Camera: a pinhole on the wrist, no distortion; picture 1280 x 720 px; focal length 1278.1 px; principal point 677.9 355.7 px. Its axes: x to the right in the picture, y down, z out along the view. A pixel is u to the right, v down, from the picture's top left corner.
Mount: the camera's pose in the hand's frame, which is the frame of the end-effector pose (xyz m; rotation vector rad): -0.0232 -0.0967 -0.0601 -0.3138 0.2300 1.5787
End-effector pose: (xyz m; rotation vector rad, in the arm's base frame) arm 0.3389 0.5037 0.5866 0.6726 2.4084 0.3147
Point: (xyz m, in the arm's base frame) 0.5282 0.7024 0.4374
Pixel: 1220.4 24.6
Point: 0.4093 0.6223 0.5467
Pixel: outside the picture
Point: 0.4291 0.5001 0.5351
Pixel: 1028.3 381.2
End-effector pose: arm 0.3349 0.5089 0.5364 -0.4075 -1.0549 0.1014
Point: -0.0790 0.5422 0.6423
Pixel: 347.7 526.9
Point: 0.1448 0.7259 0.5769
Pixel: 1169.8 200.6
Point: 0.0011 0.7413 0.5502
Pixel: 971.2 456.1
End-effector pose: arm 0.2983 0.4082 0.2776 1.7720 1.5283 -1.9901
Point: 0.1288 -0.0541 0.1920
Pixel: 872.8 496.5
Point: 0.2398 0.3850 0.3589
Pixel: 521.6 678.1
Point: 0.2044 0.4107 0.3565
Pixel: 83.9 365.8
